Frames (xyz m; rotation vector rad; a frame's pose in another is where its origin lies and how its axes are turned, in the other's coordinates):
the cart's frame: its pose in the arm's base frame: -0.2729 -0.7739 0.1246 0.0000 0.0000 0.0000
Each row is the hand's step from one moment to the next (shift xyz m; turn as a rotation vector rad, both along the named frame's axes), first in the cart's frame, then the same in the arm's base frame.
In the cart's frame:
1: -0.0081 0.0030 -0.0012 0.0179 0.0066 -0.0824
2: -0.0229 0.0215 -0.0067 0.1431 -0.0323 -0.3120
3: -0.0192 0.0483 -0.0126 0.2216 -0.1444 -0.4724
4: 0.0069 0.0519 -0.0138 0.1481 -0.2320 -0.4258
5: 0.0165 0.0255 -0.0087 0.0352 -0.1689 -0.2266
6: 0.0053 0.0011 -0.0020 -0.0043 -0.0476 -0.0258
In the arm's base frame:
1: -0.0081 0.0030 -0.0012 0.0179 0.0066 -0.0824
2: -0.0229 0.0215 -0.0067 0.1431 -0.0323 -0.3120
3: -0.0192 0.0483 -0.0126 0.2216 -0.1444 -0.4724
4: 0.0069 0.0519 -0.0138 0.1481 -0.2320 -0.4258
5: 0.0165 0.0255 -0.0087 0.0352 -0.1689 -0.2266
6: 0.0053 0.0011 -0.0020 -0.0043 -0.0476 -0.0258

